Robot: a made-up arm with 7 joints.
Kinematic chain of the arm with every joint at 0, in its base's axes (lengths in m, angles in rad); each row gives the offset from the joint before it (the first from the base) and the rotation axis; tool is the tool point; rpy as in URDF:
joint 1: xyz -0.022 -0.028 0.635 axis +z
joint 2: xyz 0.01 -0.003 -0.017 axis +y
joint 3: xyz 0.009 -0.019 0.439 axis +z
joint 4: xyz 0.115 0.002 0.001 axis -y
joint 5: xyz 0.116 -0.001 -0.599 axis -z
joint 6: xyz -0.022 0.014 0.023 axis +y
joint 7: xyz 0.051 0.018 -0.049 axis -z
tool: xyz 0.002 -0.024 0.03 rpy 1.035 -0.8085 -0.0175
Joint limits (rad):
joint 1: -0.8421..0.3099
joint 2: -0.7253..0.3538
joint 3: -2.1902..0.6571
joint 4: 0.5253..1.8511
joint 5: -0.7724..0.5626
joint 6: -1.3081..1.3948
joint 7: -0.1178..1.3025
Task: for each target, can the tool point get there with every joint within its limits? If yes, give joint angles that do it. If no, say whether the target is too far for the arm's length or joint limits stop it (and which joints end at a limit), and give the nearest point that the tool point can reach.
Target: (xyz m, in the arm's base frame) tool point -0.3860 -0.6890 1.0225
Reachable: yes | joints -0.1796 -0.0354 -1.9215 1.3708 -0.5009 0.8195 0.9154
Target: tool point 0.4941 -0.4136 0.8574
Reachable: yes | joints 0.0612 -0.2389 -0.6779 0.8228 -0.4804 0.3384 0.1954
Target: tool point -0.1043 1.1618 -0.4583
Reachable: no: too far | nearest point 0.2345 0.3838 0.4228 | short by 1.223 m
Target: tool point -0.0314 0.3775 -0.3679
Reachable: no: joint limits stop it (at a limit: joint 1, joint 2, joint 3, joint 4, joint 6, joint 7) | nearest point 0.2391 0.3623 0.4151 | short by 0.829 m
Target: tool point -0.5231 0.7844 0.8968
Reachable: no: joint limits stop it (at a limit: joint 1, joint 2, joint 3, joint 4, joint 5, joint 7) | nearest point -0.8798 0.1777 0.9347 | short by 0.705 m
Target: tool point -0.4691 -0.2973 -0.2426
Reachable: no: joint limits stop it (at a limit: joint 2, joint 3, joint 4, joint 5, joint 6, joint 7) | nearest point -0.4167 -0.2658 0.3716 | short by 0.617 m
